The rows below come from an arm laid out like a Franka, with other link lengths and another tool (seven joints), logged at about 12 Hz.
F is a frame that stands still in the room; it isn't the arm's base.
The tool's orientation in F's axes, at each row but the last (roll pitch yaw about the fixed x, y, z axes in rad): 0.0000, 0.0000, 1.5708; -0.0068, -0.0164, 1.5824; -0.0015, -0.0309, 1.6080; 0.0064, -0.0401, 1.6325
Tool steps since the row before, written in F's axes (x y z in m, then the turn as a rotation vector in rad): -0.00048, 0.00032, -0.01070, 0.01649, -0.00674, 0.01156; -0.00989, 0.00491, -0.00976, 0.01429, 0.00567, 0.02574; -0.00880, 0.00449, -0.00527, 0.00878, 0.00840, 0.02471; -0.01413, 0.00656, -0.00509, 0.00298, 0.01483, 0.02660
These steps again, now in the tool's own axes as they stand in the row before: 0.00032, 0.00048, -0.01070, -0.00674, -0.01649, 0.01156; 0.00486, 0.00990, -0.00977, 0.00593, -0.01453, 0.02555; 0.00465, 0.00864, -0.00540, 0.00883, -0.00912, 0.02444; 0.00721, 0.01366, -0.00547, 0.01567, -0.00372, 0.02602
